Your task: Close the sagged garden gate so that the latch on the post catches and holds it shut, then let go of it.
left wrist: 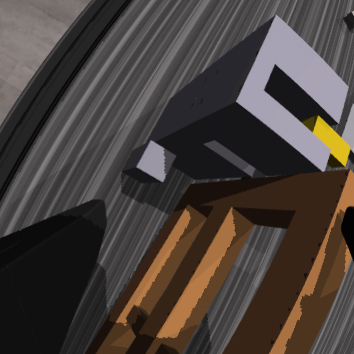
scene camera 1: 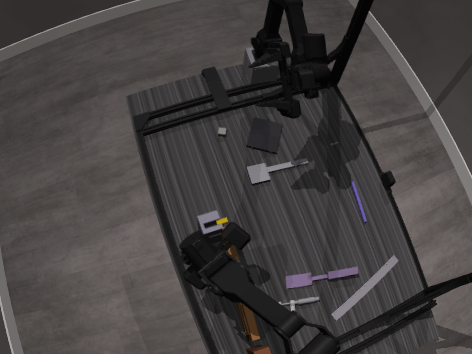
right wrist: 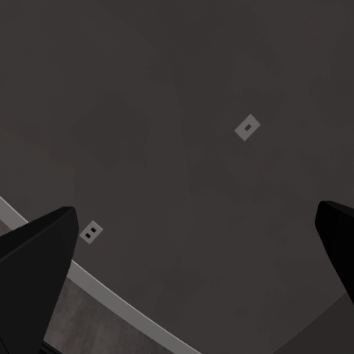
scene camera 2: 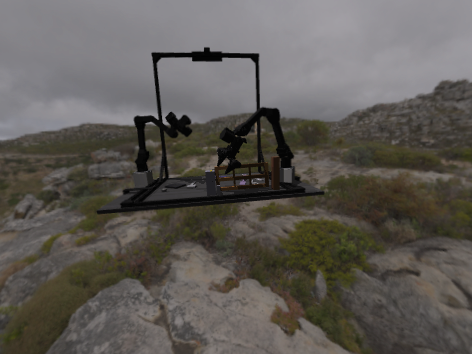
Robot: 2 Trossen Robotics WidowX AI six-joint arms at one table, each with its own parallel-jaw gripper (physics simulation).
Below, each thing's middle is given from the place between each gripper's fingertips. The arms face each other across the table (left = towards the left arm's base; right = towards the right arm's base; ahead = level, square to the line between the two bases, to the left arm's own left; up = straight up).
Labels:
My right gripper is now 8 cm short of the yellow latch (left wrist: 315, 124), 21 cm to the right of it and 33 cm above it. Also, from my right hand: wooden gate (left wrist: 297, 290): 5 cm ahead, 38 cm to the left, 35 cm below; grey latch post (left wrist: 242, 112): 11 cm ahead, 22 cm to the left, 37 cm below; dark square plate (scene camera 1: 264, 135): 10 cm behind, 11 cm to the right, 44 cm below.
The yellow latch is 30 mm behind my left hand, 70 mm to the right of it and 30 mm below it. From my left hand the other things lie so: wooden gate (50 mm behind, 100 mm to the left, 50 mm below); then grey latch post (50 mm to the right, 70 mm below); then dark square plate (200 mm behind, 380 mm to the right, 140 mm below).

